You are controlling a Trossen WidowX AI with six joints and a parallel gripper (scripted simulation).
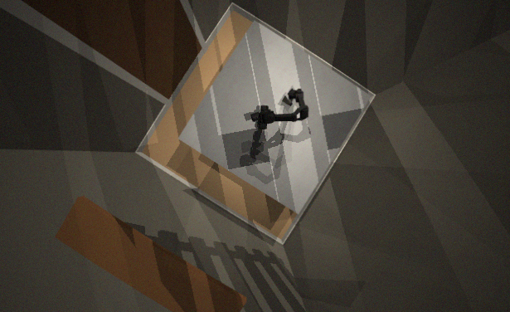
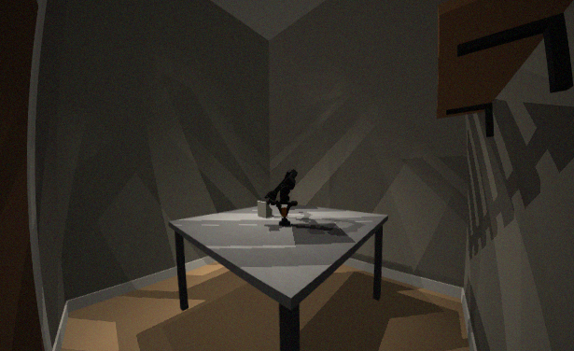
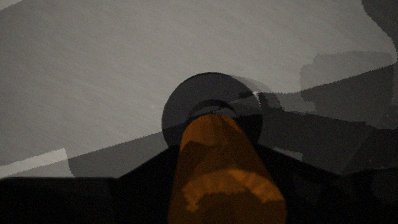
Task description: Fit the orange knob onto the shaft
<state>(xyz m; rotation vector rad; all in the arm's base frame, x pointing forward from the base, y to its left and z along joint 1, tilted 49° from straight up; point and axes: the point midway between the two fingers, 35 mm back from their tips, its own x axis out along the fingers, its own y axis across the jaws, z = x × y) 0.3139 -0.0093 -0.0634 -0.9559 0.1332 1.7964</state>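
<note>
Right now my gripper tip is 2 cm below the orange knob. From my gripper tip the other things lie so: dark round pedestal (4 cm below).
</note>
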